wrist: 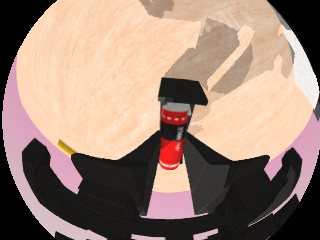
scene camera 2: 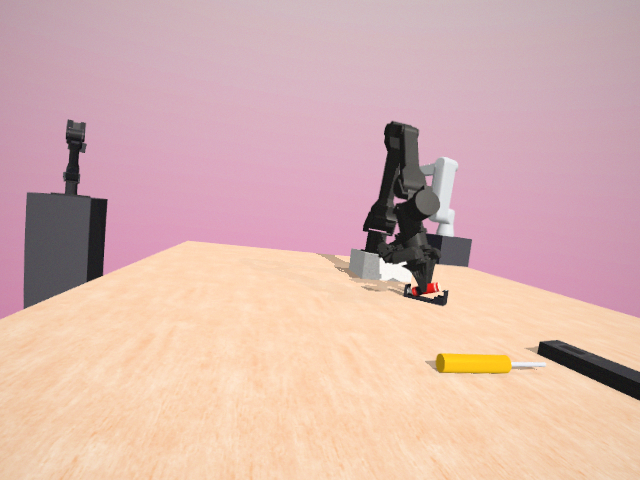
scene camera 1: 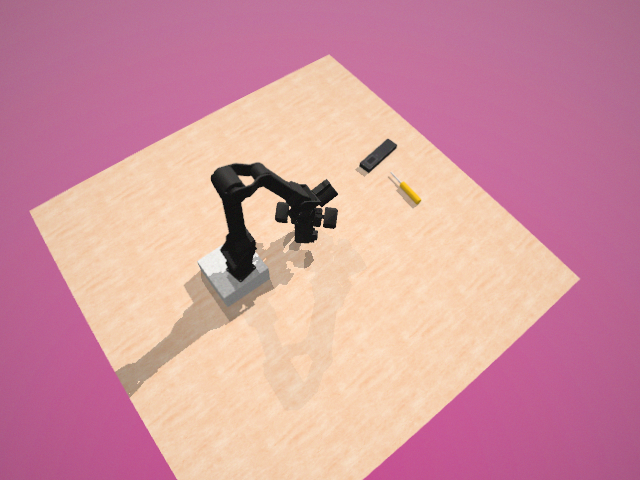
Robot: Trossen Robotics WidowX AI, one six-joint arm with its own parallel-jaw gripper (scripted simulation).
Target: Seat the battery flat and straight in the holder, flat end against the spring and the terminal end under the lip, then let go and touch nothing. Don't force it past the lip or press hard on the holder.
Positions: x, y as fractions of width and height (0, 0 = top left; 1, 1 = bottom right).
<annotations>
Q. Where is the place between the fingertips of my gripper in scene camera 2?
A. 0.67, 0.61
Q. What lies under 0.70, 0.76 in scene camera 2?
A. A yellow-handled screwdriver.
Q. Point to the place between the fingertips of my gripper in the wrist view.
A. At 0.54, 0.56
</annotations>
